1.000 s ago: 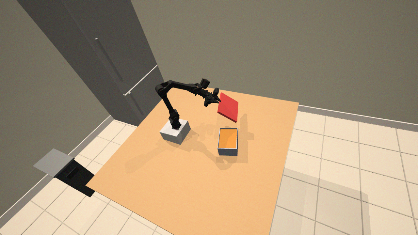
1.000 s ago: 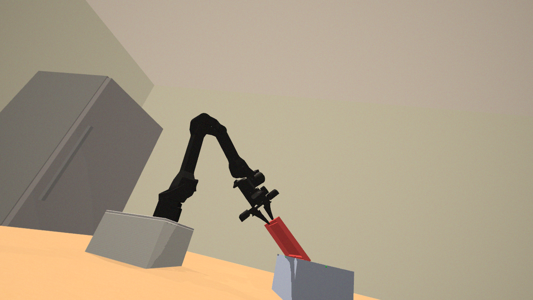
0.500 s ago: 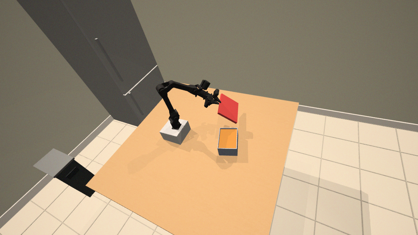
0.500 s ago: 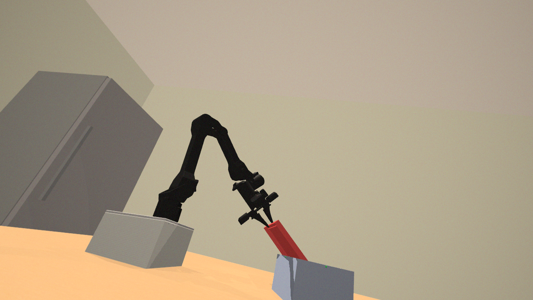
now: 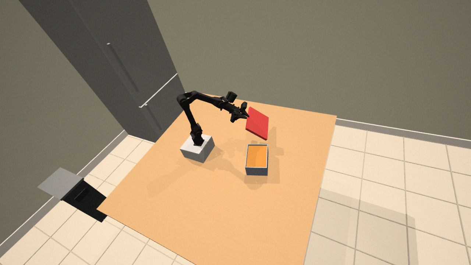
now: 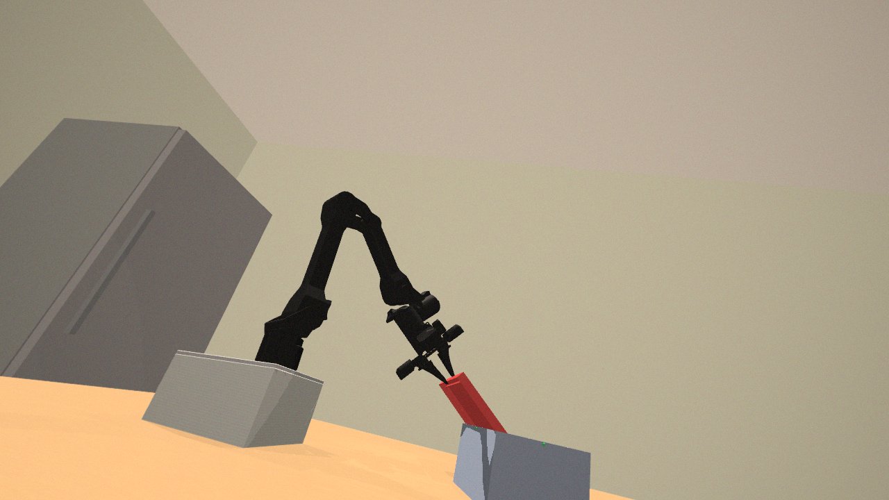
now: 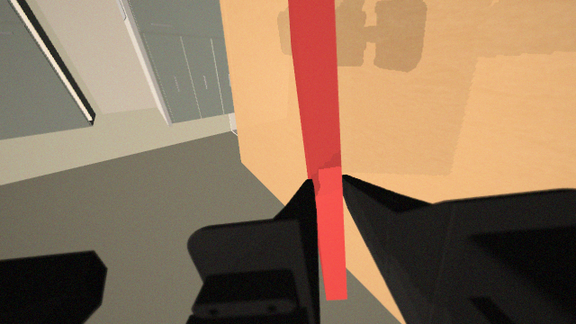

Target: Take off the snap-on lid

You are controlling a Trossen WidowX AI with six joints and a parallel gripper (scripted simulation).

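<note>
The red lid lies 60 mm ahead of my gripper tip, 50 mm below it and 10 mm to the left of it. The rest, counted from my gripper tip: grey storage box: 260 mm to the right, 130 mm below, 120 mm ahead.
</note>
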